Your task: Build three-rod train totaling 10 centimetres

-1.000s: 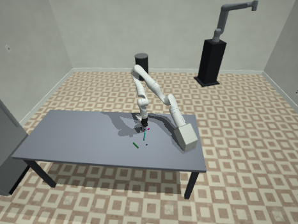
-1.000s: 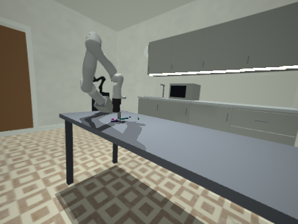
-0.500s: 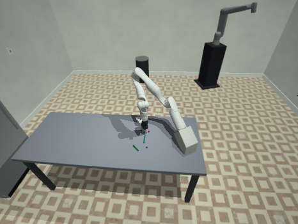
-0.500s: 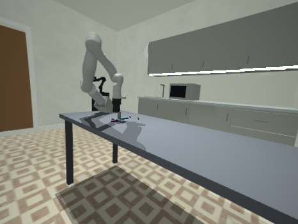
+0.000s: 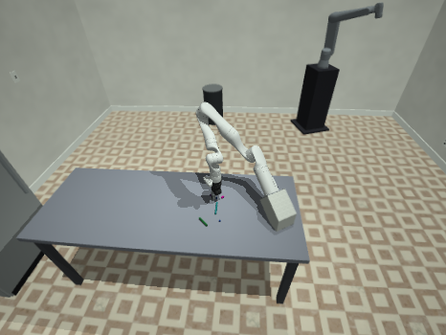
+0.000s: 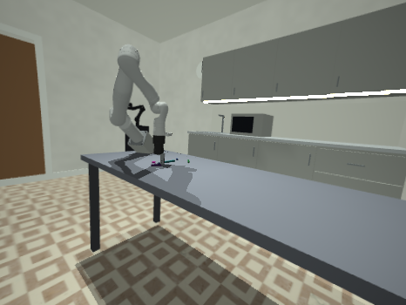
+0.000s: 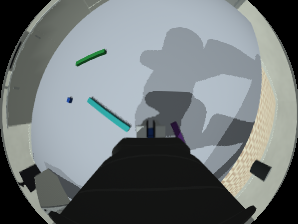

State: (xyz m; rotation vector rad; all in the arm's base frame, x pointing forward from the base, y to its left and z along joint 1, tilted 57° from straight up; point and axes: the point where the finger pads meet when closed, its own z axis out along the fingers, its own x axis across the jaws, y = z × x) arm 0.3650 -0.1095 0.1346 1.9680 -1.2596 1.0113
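Now: hand 1 cm past the purple rod, 6 cm to the left of it and 2 cm above it. From my hand the other things lie so: magenta rod: 7 cm behind, 2 cm below; then turquoise rod: 8 cm to the left, 2 cm below; then green rod: 11 cm ahead, 17 cm to the left, 2 cm below.
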